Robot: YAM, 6 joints.
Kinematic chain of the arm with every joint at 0, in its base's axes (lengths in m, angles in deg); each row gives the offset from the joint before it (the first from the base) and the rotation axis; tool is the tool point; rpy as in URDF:
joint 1: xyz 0 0 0.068 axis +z
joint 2: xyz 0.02 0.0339 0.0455 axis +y
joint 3: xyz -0.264 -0.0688 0 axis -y
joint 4: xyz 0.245 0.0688 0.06 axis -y
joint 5: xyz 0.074 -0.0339 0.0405 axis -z
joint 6: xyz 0.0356 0 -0.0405 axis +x
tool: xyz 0 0 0 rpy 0 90 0
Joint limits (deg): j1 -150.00..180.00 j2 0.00..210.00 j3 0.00..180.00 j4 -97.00..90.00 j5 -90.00..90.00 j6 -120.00..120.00
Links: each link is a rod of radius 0.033 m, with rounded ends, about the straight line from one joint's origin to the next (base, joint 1, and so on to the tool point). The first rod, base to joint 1, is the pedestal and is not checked.
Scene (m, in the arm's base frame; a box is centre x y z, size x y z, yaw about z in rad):
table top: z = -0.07
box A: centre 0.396 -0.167 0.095 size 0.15 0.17 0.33 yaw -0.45
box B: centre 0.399 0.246 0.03 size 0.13 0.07 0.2 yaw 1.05
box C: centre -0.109 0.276 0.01 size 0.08 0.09 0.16 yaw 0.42
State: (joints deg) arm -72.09 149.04 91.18 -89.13 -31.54 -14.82
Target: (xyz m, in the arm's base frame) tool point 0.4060 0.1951 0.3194
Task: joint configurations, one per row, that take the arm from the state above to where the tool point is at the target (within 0.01 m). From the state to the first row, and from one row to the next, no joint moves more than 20 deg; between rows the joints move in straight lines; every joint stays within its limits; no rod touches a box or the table.
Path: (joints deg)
1: -75.00 144.48 101.18 -88.27 -27.21 -32.22
2: -77.91 139.92 111.19 -87.42 -22.88 -49.62
3: -80.82 135.36 121.19 -86.56 -18.55 -67.01
4: -83.74 130.81 131.20 -85.71 -14.22 -84.41
5: -86.65 126.25 141.20 -84.85 -9.89 -101.81
6: -74.44 124.94 138.62 -82.39 -15.06 -84.41
7: -62.24 123.63 136.05 -79.92 -20.22 -67.01
8: -50.04 122.32 133.47 -77.46 -25.38 -49.62
9: -37.84 121.01 130.90 -75.00 -30.54 -32.22
10: -25.64 119.69 128.32 -72.53 -35.70 -14.82
11: -9.48 121.20 128.54 -71.75 -36.75 -14.82
12: 6.67 122.70 128.75 -70.98 -37.79 -14.82
13: 22.83 124.21 128.97 -70.20 -38.83 -14.82

